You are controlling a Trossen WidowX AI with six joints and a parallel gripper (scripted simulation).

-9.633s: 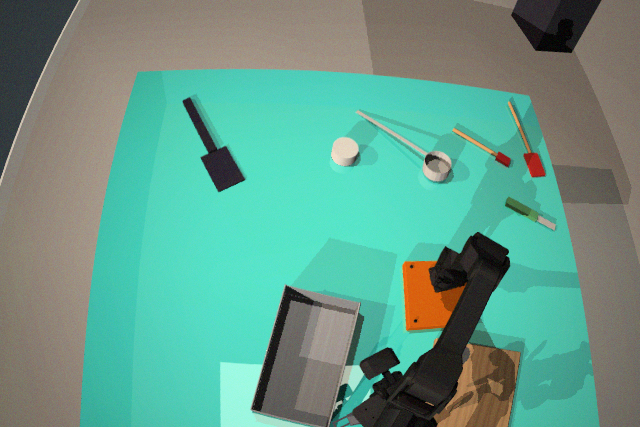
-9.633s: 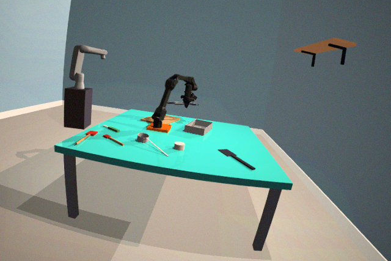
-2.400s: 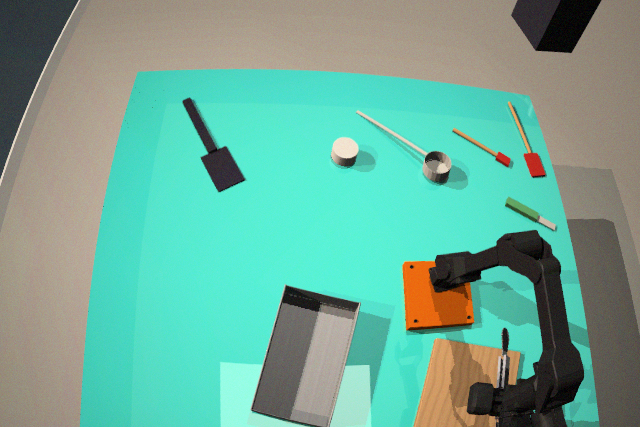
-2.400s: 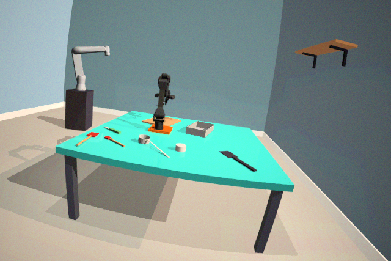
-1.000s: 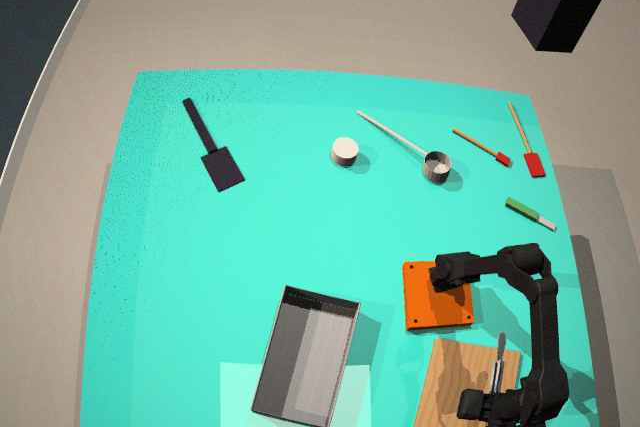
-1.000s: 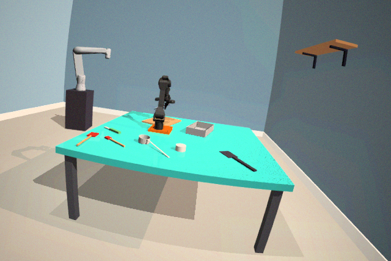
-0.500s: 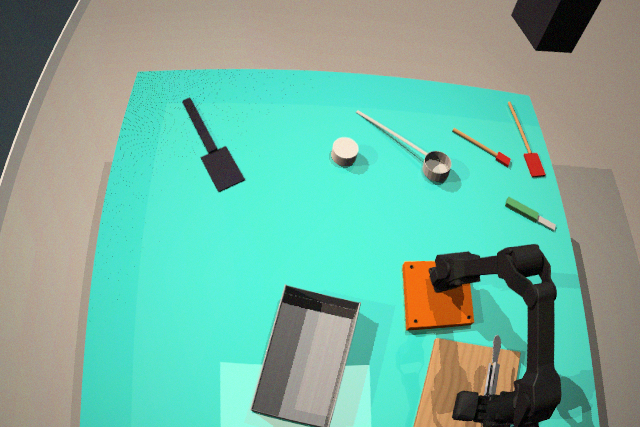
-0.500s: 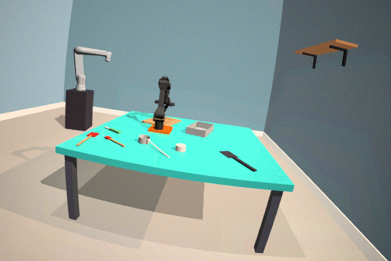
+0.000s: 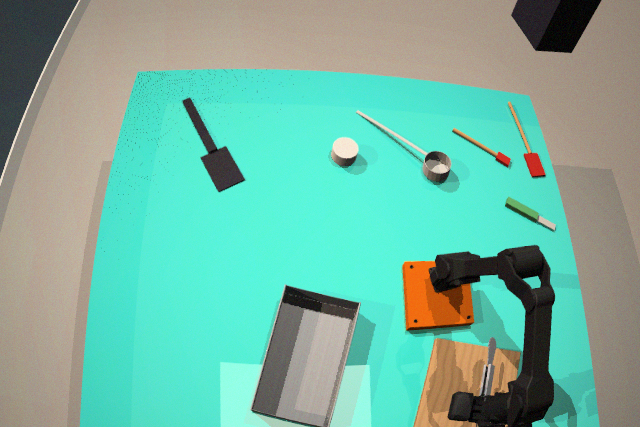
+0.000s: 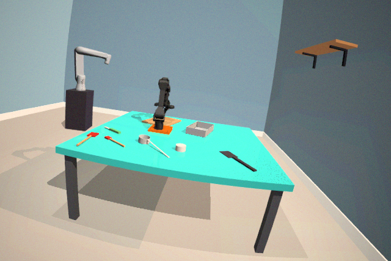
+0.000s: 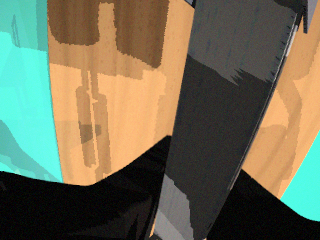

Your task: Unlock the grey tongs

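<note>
My gripper tip is 60 mm above the wooden board. The rest, counted from my gripper tip: white cylinder (740 mm to the right, 120 mm ahead, 50 mm below); green-handled tool (470 mm to the right, 380 mm behind, 60 mm below); grey roasting tin (330 mm ahead, 230 mm to the right, 40 mm below).
</note>
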